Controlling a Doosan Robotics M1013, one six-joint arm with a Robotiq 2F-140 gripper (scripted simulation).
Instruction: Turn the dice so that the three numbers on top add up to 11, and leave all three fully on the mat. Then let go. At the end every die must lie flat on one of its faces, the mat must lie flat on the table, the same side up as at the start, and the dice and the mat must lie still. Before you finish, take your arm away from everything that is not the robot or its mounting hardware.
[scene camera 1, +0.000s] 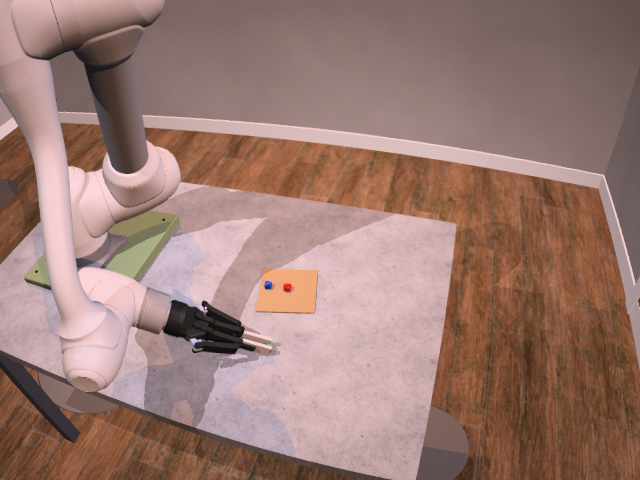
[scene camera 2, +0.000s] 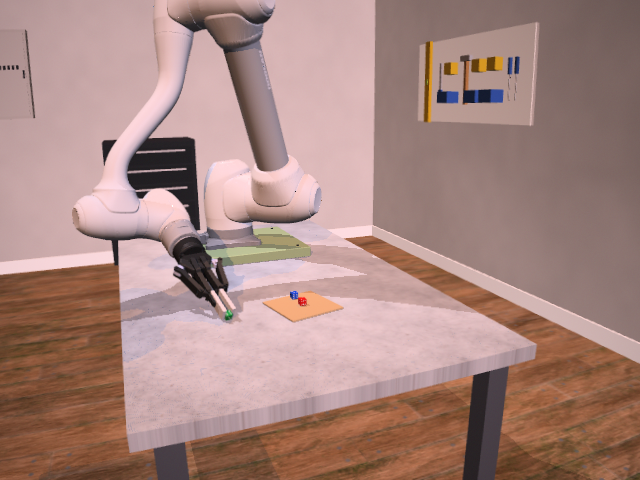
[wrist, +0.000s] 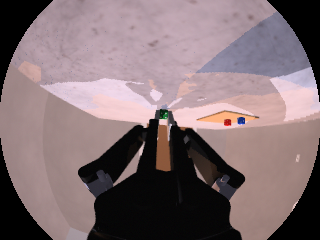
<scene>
my gripper: scene camera 1; scene camera 2; wrist 163, 116
same spot on my gripper: (scene camera 2: 198, 282) = (scene camera 1: 218, 340)
</scene>
